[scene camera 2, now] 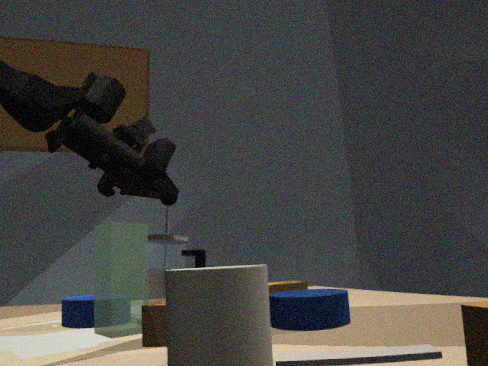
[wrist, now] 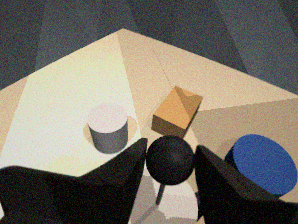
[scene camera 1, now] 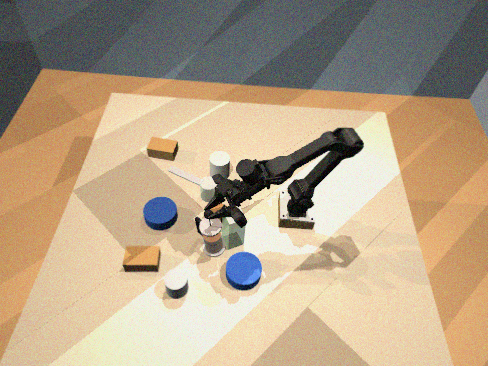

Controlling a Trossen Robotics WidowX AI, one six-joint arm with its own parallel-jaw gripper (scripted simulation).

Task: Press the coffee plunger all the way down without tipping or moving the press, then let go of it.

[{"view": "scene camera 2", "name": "gripper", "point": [171,195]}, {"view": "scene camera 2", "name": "pale green block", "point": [120,250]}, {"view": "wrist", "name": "gripper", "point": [171,147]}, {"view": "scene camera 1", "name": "gripper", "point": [206,214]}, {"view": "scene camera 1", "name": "coffee press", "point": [214,245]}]
